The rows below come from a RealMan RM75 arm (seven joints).
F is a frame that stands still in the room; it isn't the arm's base.
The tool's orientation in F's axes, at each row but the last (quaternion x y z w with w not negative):
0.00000, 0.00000, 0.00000, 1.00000
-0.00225, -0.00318, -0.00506, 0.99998
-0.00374, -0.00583, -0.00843, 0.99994
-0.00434, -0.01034, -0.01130, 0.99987
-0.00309, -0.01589, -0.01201, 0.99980
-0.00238, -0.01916, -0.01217, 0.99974
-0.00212, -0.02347, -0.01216, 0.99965
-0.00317, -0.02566, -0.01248, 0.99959
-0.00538, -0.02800, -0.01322, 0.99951
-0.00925, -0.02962, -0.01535, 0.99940
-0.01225, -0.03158, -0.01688, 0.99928
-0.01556, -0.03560, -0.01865, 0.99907
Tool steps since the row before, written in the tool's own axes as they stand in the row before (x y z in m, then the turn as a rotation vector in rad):
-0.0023, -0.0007, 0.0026, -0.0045, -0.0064, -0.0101
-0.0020, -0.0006, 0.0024, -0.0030, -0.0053, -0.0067
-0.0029, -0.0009, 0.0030, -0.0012, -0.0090, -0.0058
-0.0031, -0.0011, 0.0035, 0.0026, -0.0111, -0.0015
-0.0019, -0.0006, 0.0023, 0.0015, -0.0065, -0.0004
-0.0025, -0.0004, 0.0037, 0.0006, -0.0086, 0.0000
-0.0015, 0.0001, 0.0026, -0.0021, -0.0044, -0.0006
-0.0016, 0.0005, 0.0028, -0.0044, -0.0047, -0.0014
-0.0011, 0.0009, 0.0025, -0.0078, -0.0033, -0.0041
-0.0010, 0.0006, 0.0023, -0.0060, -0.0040, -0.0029
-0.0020, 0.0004, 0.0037, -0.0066, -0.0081, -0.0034
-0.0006, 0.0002, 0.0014, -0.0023, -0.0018, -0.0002
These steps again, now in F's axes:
-0.0023, -0.0007, 0.0026, -0.0045, -0.0064, -0.0101
-0.0020, -0.0006, 0.0024, -0.0030, -0.0053, -0.0067
-0.0029, -0.0008, 0.0030, -0.0013, -0.0090, -0.0057
-0.0032, -0.0010, 0.0034, 0.0024, -0.0112, -0.0014
-0.0020, -0.0005, 0.0022, 0.0014, -0.0065, -0.0003
-0.0026, -0.0003, 0.0036, 0.0004, -0.0086, 0.0001
-0.0016, 0.0001, 0.0025, -0.0022, -0.0044, -0.0007
-0.0017, 0.0006, 0.0027, -0.0044, -0.0046, -0.0016
-0.0012, 0.0010, 0.0024, -0.0076, -0.0031, -0.0045
-0.0011, 0.0007, 0.0022, -0.0059, -0.0039, -0.0032
-0.0022, 0.0006, 0.0036, -0.0066, -0.0080, -0.0036
-0.0007, 0.0003, 0.0013, -0.0023, -0.0017, -0.0003

